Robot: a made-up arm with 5 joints.
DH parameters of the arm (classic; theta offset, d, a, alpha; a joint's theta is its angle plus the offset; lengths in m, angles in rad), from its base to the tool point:
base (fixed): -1.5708 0.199 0 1.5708
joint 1: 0 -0.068 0.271 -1.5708
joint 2: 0 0.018 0.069 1.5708
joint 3: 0 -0.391 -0.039 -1.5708
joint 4: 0 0.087 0.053 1.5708
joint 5: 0 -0.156 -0.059 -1.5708
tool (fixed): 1.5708 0.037 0 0
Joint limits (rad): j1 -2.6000..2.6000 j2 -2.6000..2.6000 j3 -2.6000..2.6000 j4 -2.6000..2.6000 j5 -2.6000..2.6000
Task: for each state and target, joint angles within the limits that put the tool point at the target. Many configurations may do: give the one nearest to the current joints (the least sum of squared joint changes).
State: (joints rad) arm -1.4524 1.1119 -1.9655 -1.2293 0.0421
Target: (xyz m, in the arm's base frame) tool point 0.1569 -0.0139 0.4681
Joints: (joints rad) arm -1.9056 1.7053 -1.9035 -0.7425 0.1363
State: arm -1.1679 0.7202 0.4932 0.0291 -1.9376
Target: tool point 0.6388 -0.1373 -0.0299
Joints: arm -1.5951 0.2048 0.3059 0.2166 -2.1160
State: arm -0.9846 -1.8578 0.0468 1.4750 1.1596
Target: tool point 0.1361 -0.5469 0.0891
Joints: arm -0.3449 -1.6010 -0.0358 2.3058 0.9863
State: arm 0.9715 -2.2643 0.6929 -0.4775 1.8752
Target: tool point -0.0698 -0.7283 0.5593
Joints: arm 0.4236 -1.7235 0.6727 0.1789 2.2727
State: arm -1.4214 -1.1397 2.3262 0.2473 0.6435
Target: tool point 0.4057 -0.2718 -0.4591
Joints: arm -1.0564 -0.7630 2.5630 0.0810 0.6431
